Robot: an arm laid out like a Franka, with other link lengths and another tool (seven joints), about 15 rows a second.
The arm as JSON. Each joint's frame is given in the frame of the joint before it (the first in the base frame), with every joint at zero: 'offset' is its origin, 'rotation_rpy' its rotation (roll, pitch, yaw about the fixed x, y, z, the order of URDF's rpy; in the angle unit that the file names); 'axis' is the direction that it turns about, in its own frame. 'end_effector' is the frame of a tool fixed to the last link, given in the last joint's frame.
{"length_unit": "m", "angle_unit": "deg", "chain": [
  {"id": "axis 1", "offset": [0.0, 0.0, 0.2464], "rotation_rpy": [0.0, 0.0, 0.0], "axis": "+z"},
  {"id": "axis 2", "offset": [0.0, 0.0, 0.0], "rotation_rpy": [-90.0, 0.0, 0.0], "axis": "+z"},
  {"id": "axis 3", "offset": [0.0, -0.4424, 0.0], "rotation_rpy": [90.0, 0.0, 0.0], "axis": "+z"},
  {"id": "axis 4", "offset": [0.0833, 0.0, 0.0], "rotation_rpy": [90.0, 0.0, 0.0], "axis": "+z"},
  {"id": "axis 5", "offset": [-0.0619, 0.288, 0.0], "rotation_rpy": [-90.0, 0.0, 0.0], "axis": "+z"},
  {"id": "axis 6", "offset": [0.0, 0.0, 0.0], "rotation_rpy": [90.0, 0.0, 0.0], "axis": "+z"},
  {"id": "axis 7", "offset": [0.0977, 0.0, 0.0], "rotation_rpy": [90.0, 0.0, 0.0], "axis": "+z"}
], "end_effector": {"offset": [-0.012, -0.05, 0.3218], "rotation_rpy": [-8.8, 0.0, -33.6]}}
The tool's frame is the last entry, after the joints.
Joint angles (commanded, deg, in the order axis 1, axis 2, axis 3, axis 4, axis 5, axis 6, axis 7), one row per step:
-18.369 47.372 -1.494 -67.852 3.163 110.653 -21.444
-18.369 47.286 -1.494 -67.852 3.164 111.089 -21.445
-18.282 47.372 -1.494 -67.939 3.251 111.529 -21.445
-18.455 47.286 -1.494 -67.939 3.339 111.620 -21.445
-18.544 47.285 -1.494 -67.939 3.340 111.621 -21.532
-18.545 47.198 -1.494 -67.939 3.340 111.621 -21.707
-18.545 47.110 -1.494 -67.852 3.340 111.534 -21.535
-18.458 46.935 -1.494 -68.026 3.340 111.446 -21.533
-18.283 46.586 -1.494 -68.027 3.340 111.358 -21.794
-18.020 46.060 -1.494 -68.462 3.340 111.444 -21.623
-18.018 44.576 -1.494 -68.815 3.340 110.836 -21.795
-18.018 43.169 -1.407 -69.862 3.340 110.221 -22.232
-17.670 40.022 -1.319 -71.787 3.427 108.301 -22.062
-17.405 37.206 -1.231 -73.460 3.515 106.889 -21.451
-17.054 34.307 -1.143 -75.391 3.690 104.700 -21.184
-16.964 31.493 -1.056 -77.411 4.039 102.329 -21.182
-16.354 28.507 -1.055 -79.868 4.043 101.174 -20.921
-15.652 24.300 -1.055 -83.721 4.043 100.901 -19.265
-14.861 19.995 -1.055 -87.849 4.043 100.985 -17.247
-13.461 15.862 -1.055 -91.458 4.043 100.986 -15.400
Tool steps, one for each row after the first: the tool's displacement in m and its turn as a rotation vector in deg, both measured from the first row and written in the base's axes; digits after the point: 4 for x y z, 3 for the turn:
0.0025 -0.0010 0.0014 -0.180 -0.490 -0.013
0.0045 -0.0002 0.0002 -0.206 -0.764 0.021
0.0049 -0.0021 0.0015 -0.192 -0.957 -0.193
0.0045 -0.0032 0.0015 -0.188 -0.964 -0.195
0.0046 -0.0034 0.0026 -0.206 -1.056 -0.022
0.0050 -0.0034 0.0041 -0.241 -1.131 -0.189
0.0042 -0.0019 0.0052 -0.206 -1.051 -0.104
0.0049 0.0000 0.0095 -0.269 -1.314 0.334
0.0048 0.0036 0.0136 -0.327 -1.474 0.416
0.0024 0.0045 0.0295 -0.452 -1.991 0.604
-0.0048 0.0077 0.0402 -0.250 -1.807 1.104
-0.0202 0.0192 0.0655 0.203 -1.220 1.354
-0.0327 0.0286 0.0880 0.466 -1.001 1.080
-0.0518 0.0414 0.1088 1.139 0.072 1.245
-0.0740 0.0527 0.1275 2.089 1.414 1.383
-0.0925 0.0657 0.1452 2.329 2.014 1.770
-0.1143 0.0807 0.1670 2.229 2.053 0.813
-0.1370 0.0962 0.1863 2.047 1.950 -0.431
-0.1579 0.1163 0.2048 1.816 1.584 -0.880

